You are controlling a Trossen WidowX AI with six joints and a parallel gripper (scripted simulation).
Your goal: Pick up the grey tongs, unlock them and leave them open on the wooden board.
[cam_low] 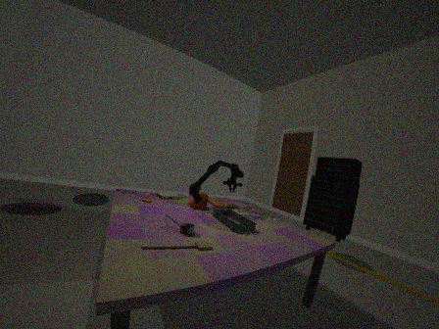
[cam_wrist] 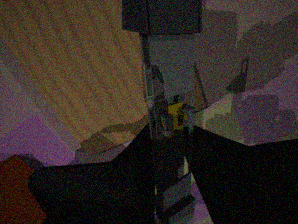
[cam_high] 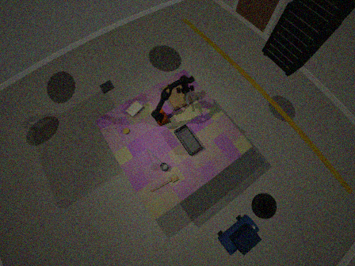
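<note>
Right now my gripper tip is 14 cm above the wooden board, 11 cm past it and 4 cm to the left of it. The rest, counted from my gripper tip: yellow lock piece: 4 cm above, 2 cm behind, 1 cm to the left; white block: 57 cm to the right, 20 cm behind, 13 cm below; roasting tin: 44 cm ahead, 24 cm to the right, 12 cm below.
</note>
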